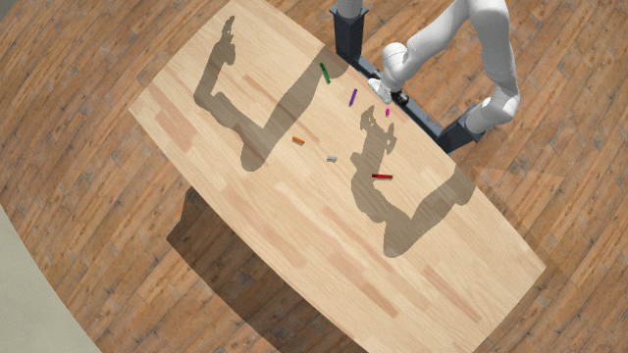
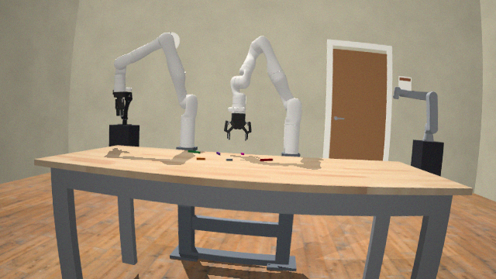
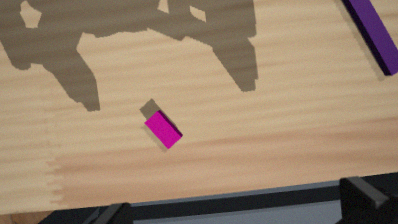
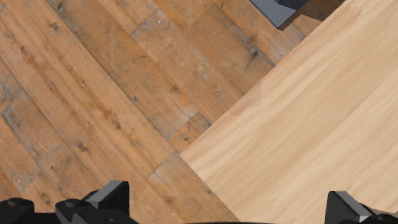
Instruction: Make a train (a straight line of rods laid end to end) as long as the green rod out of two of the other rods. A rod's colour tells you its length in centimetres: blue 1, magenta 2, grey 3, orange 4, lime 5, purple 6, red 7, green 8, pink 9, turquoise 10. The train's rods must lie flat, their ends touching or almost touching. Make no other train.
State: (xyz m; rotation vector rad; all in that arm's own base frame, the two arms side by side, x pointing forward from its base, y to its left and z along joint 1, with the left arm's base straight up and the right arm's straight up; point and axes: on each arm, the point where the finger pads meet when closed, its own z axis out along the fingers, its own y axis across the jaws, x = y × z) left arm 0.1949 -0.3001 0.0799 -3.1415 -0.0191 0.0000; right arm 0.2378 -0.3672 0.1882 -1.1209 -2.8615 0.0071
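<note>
Right now my left hand is 3 cm short of the magenta rod, 4 cm to the right of it and 7 cm above it. Round my left hand: purple rod 8 cm ahead, 9 cm to the right, 7 cm below; red rod 21 cm ahead, 17 cm to the left, 7 cm below; green rod 8 cm ahead, 22 cm to the right, 7 cm below.
</note>
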